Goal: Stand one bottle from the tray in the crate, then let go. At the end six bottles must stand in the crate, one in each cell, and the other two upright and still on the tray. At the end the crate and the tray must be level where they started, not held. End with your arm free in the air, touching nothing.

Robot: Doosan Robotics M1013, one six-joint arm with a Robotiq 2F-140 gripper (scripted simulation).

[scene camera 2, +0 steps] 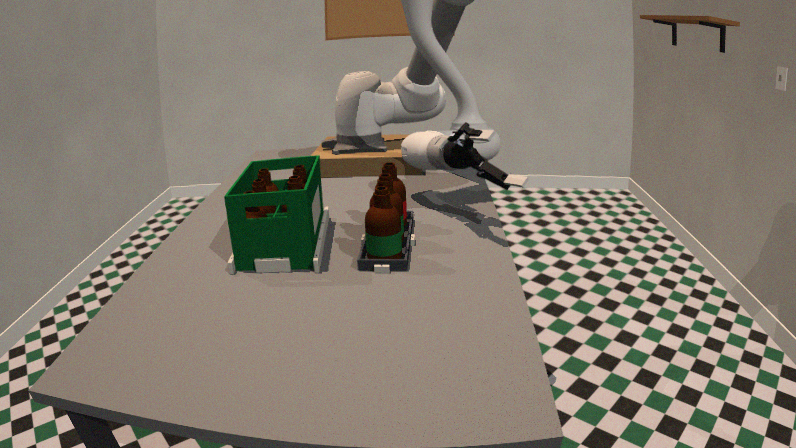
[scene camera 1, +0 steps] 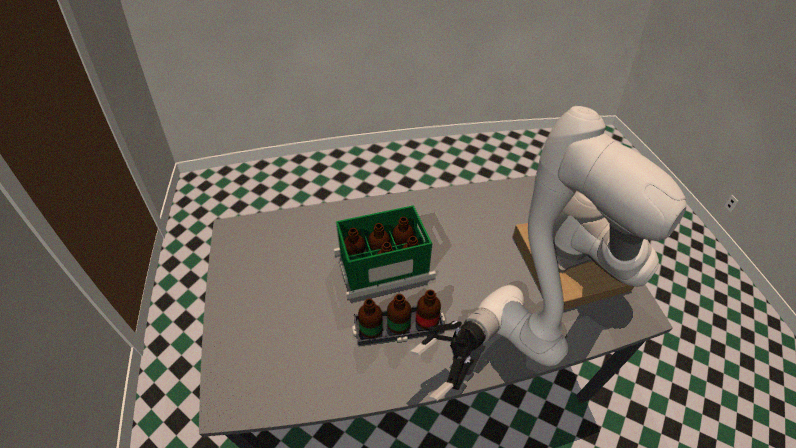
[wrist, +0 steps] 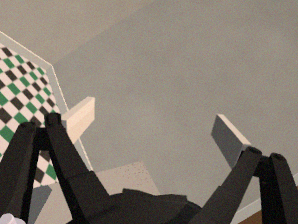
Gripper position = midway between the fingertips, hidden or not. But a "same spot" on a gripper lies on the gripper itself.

Labels:
My gripper shows in scene camera 2, in scene camera 1 and in the wrist view [154,116]. A tray shows in scene camera 2 and in scene camera 1; in the wrist view it is out of frame. One and the same spot on my gripper: [scene camera 2: 505,180] is [scene camera 1: 446,382]. The same spot on the tray: [scene camera 1: 414,331] is [scene camera 2: 404,233].

